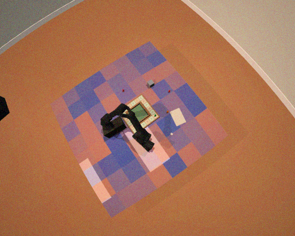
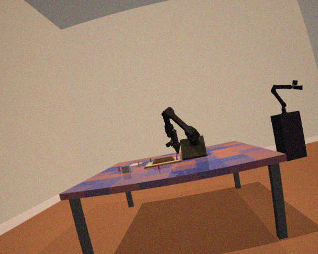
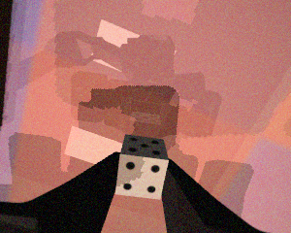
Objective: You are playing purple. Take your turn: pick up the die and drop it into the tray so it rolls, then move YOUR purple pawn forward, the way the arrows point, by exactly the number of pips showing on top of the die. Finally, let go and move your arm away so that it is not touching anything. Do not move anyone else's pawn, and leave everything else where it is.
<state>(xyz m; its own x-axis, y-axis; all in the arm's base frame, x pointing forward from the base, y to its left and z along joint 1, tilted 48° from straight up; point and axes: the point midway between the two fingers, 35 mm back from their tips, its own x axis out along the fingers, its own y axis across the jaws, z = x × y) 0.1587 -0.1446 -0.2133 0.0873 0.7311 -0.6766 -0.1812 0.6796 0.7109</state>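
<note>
The purple pawn lies 31 cm to the left of my gripper tip and 1 cm ahead of it. The rest, counted from my gripper tip: white round piece: 25 cm ahead, 9 cm to the right, 2 cm below; then white die: right at my gripper tip; then green pawn: 24 cm ahead, 13 cm to the left.
</note>
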